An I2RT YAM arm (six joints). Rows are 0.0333 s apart.
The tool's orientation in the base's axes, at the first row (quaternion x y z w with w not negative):
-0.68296 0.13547 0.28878 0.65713
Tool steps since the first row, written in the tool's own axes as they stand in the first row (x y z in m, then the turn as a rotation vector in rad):
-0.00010 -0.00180 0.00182 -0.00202 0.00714 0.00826
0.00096 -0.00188 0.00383 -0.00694 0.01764 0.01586
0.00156 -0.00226 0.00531 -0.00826 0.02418 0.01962
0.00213 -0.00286 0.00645 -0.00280 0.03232 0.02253
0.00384 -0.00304 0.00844 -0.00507 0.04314 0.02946
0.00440 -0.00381 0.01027 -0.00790 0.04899 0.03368
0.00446 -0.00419 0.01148 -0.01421 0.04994 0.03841
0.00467 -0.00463 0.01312 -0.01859 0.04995 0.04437
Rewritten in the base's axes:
0.00054 0.00194 0.00159 -0.00743 0.00696 -0.00444
0.00100 0.00411 0.00111 -0.01892 0.01237 -0.01000
0.00137 0.00571 0.00112 -0.02448 0.01513 -0.01449
0.00192 0.00699 0.00132 -0.02535 0.01822 -0.02419
0.00295 0.00929 0.00055 -0.03477 0.02346 -0.03155
0.00343 0.01126 0.00092 -0.04124 0.02645 -0.03459
0.00343 0.01249 0.00123 -0.04783 0.02974 -0.03161
0.00349 0.01417 0.00152 -0.05261 0.03470 -0.02893

